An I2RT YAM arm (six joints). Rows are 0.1 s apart.
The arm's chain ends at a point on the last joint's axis. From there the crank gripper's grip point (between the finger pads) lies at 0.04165 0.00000 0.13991 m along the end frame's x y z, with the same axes.
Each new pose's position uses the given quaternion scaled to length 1; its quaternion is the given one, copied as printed.
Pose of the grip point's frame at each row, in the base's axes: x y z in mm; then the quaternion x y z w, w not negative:
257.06 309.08 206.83 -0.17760 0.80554 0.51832 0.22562
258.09 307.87 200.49 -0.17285 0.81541 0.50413 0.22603
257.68 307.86 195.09 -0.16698 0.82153 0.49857 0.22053
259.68 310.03 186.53 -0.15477 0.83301 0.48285 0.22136
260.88 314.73 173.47 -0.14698 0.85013 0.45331 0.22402
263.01 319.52 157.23 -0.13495 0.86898 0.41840 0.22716
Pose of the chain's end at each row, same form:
266.74 183.21 280.13 -0.17760 0.80554 0.51832 0.22562
265.81 184.16 277.60 -0.17285 0.81541 0.50413 0.22603
265.56 185.21 273.86 -0.16698 0.82153 0.49857 0.22053
264.57 189.73 269.08 -0.15477 0.83301 0.48285 0.22136
261.90 199.63 263.25 -0.14698 0.85013 0.45331 0.22402
259.41 211.06 254.86 -0.13495 0.86898 0.41840 0.22716

